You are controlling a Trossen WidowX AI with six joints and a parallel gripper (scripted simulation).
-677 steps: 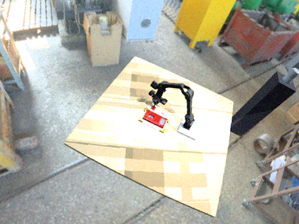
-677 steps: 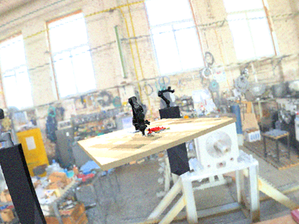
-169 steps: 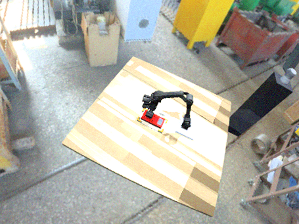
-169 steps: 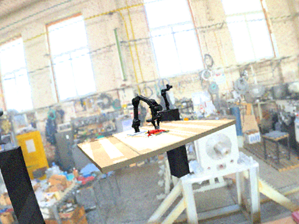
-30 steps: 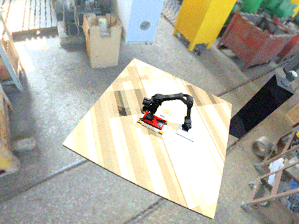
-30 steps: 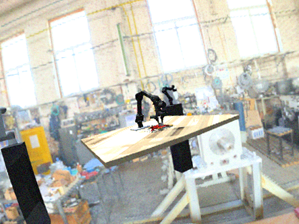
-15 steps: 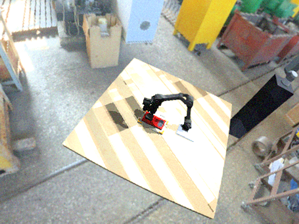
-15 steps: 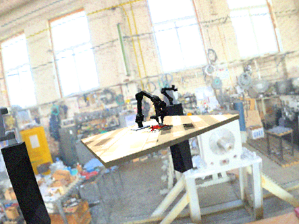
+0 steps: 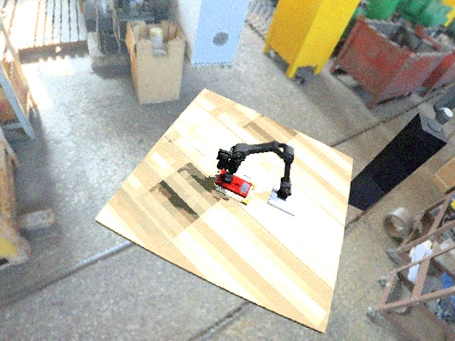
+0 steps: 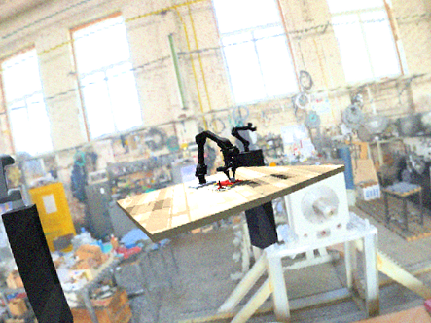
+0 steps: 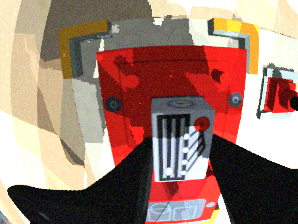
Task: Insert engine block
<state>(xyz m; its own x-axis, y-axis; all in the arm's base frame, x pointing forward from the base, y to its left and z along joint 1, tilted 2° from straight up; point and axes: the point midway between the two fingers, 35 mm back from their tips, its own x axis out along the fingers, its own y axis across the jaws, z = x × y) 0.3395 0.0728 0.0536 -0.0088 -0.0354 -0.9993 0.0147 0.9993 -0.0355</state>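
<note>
The grey engine block is 1 cm below my gripper tip. Round my gripper tip: black upright peg 11 cm to the right, 2 cm ahead, 1 cm below.
</note>
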